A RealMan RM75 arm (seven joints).
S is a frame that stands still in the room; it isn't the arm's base.
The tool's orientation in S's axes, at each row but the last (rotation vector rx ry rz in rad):
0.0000 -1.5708 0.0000
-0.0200 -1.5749 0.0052
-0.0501 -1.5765 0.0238
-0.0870 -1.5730 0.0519
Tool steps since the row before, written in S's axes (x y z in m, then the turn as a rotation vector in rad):
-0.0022 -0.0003 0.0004 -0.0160 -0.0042 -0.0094
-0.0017 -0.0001 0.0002 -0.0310 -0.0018 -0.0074
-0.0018 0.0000 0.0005 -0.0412 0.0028 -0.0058
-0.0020 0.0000 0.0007 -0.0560 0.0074 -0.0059
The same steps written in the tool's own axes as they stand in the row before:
0.0004 -0.0003 0.0022 -0.0094 -0.0042 0.0160
0.0002 -0.0001 0.0017 -0.0073 -0.0020 0.0310
0.0005 -0.0001 0.0018 -0.0054 0.0024 0.0413
0.0007 -0.0001 0.0020 -0.0051 0.0066 0.0562

